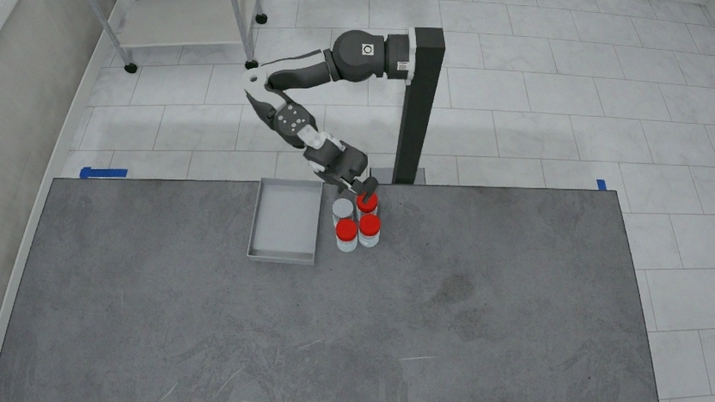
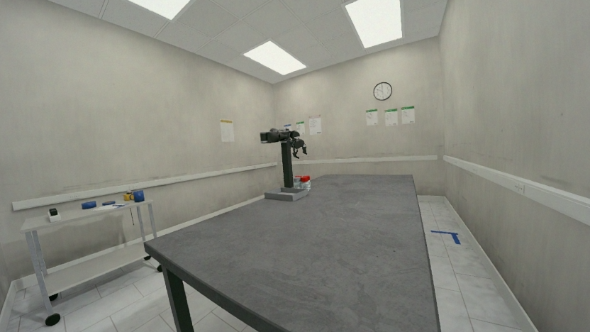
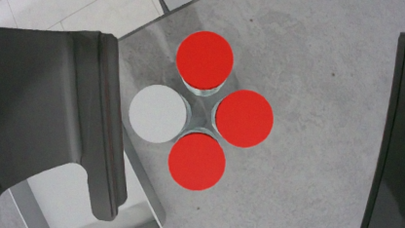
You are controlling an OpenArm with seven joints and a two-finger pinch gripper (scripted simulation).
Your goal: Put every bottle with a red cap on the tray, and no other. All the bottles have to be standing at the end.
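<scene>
Now: hand 3 cm past the grey-capped bottle, 4 cm to the left of it and 22 cm above it. Round my hand: grey tray: 3 cm behind, 19 cm to the right, 26 cm below.
</scene>
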